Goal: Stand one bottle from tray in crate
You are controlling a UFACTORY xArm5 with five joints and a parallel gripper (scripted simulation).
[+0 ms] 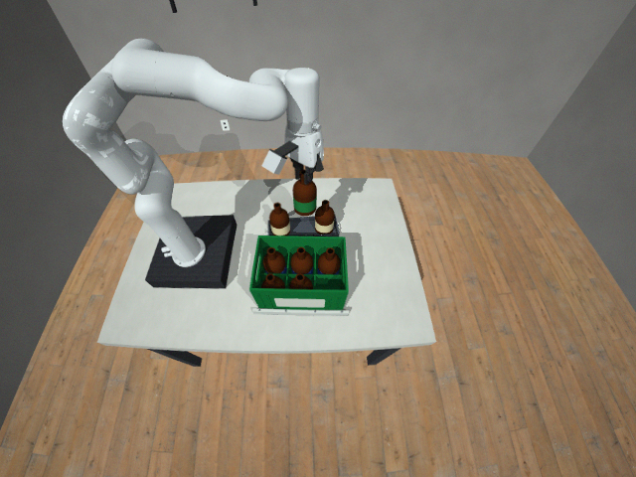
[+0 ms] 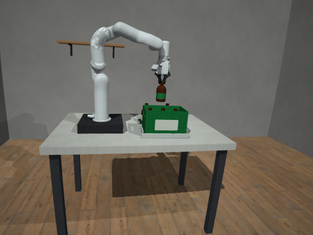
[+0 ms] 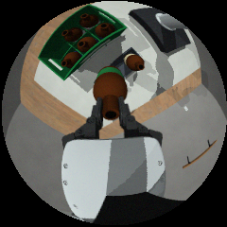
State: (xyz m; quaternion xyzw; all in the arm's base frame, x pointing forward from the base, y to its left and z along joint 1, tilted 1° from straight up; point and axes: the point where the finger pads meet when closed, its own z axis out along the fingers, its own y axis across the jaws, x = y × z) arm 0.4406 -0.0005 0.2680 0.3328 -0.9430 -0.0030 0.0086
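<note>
Now: the brown bottle 70 mm below my hand. The rest, counted from my hand: green crate: 50 mm behind, 190 mm to the right, 250 mm below; then dark tray: 50 mm to the left, 320 mm below.
</note>
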